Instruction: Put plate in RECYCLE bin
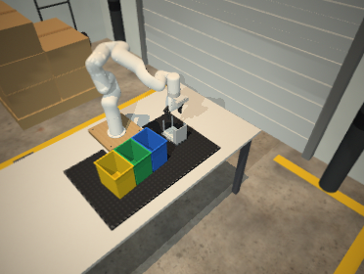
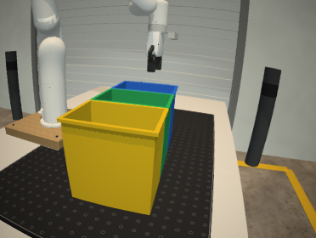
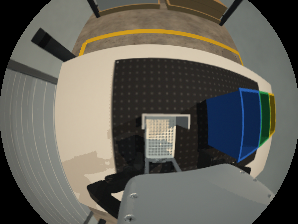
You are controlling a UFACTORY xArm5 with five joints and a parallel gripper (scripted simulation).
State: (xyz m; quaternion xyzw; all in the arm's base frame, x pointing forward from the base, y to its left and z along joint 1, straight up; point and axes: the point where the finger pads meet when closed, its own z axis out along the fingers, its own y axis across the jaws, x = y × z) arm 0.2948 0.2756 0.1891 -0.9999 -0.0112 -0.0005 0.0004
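The 96-well plate lies 17 cm below my hand. Round my hand: yellow bin 50 cm to the right, 12 cm below, 8 cm ahead; then green bin 37 cm to the right, 12 cm below, 7 cm ahead; then blue bin 24 cm to the right, 12 cm below, 5 cm ahead.
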